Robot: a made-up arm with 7 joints.
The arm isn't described. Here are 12 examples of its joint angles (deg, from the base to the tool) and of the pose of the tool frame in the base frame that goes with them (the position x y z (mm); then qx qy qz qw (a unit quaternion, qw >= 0)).
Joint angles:
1: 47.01 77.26 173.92 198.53 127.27 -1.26 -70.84
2: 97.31 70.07 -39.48 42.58 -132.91 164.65 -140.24
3: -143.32 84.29 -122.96 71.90 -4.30 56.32 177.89
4: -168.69 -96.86 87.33 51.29 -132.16 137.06 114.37
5: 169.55 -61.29 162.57 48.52 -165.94 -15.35 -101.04
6: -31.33 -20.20 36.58 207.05 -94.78 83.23 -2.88
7: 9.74 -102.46 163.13 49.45 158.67 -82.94 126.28
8: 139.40 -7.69 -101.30 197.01 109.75 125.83 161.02
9: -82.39 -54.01 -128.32 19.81 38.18 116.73 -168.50
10: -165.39 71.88 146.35 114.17 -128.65 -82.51 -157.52
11: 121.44 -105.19 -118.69 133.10 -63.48 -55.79 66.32
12: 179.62 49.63 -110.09 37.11 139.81 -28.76 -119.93
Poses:
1: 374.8 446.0 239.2 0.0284 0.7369 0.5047 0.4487
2: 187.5 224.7 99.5 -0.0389 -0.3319 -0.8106 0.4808
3: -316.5 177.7 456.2 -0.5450 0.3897 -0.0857 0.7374
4: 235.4 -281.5 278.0 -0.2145 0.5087 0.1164 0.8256
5: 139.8 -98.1 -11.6 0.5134 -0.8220 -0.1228 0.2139
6: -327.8 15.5 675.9 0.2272 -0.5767 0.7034 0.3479
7: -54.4 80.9 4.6 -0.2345 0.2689 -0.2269 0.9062
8: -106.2 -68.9 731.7 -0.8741 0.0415 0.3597 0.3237
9: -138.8 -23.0 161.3 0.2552 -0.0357 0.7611 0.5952
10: -241.5 -159.4 565.6 -0.4777 -0.0118 -0.6249 0.6174
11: 416.0 -322.6 70.7 -0.3217 0.4534 -0.7312 0.3953
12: 87.3 202.8 316.1 0.7425 0.3241 0.5606 0.1716
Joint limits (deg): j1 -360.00..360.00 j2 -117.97..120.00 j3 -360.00..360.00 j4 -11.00..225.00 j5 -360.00..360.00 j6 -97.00..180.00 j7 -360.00..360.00
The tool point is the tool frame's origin. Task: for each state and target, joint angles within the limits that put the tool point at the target. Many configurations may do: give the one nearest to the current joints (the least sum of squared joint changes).
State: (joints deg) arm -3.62 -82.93 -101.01 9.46 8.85 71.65 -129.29
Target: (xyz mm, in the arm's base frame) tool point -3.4 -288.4 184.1
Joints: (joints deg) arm -2.67 -83.14 -98.52 39.37 9.73 62.29 -129.29
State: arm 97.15 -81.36 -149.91 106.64 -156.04 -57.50 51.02
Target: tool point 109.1 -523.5 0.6
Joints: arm 88.84 -93.21 -155.70 144.71 -151.65 -10.99 51.02
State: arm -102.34 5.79 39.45 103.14 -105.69 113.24 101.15
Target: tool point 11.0 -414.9 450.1
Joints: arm -106.95 14.02 34.95 87.86 -100.78 116.58 101.15
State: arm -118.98 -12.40 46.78 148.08 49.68 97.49 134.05
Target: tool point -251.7 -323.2 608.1
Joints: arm -149.49 21.96 24.94 136.61 44.01 95.51 134.05
